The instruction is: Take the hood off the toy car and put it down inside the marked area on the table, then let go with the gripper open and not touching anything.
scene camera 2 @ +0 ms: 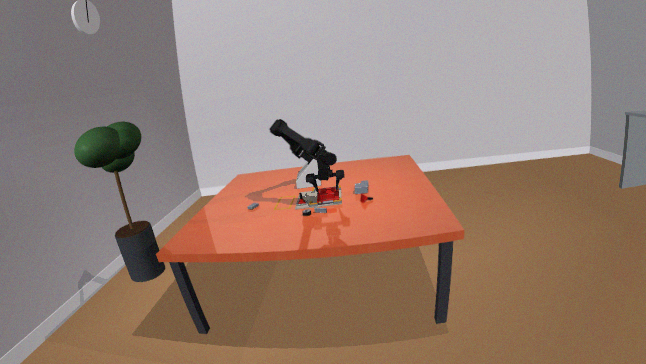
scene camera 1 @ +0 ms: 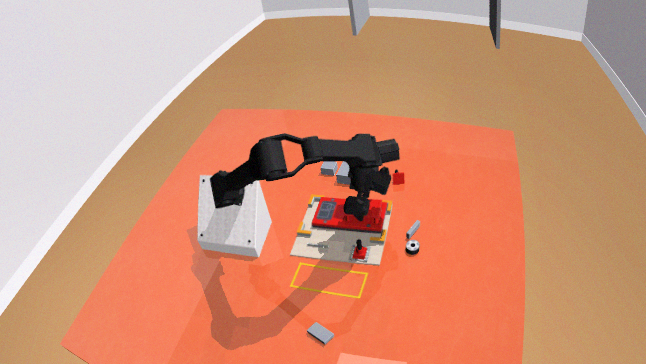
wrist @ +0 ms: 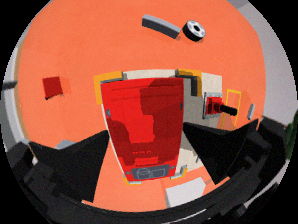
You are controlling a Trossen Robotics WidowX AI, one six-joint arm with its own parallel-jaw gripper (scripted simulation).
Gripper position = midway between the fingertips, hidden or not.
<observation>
My gripper (scene camera 1: 364, 208) is open, with nothing in its grasp. Further things: a red hood (wrist: 145, 121) and a pale fixture plate (scene camera 1: 326, 244).
My gripper shows as well in the wrist view (wrist: 146, 130). The pale fixture plate also shows in the wrist view (wrist: 197, 85).
</observation>
